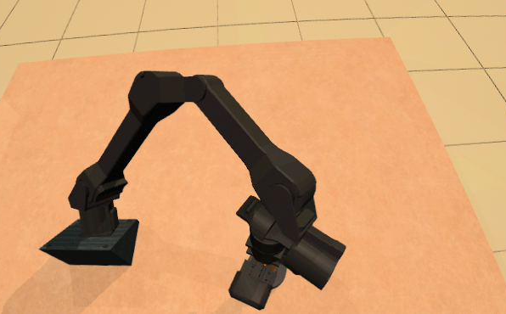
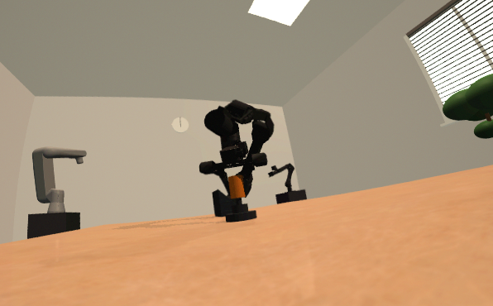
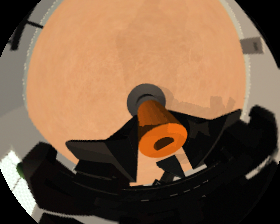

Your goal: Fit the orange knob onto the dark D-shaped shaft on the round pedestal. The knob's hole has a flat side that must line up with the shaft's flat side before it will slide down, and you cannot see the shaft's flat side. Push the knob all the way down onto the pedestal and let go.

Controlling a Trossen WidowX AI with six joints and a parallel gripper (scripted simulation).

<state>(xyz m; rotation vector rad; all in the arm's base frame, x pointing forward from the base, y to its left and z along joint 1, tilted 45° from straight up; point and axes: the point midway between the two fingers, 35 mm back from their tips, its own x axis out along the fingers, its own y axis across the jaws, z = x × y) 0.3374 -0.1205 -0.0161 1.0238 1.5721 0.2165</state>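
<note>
Now: gripper tip 40 mm above the dark round pedestal. Round my gripper tip: orange knob (20 mm above).
</note>
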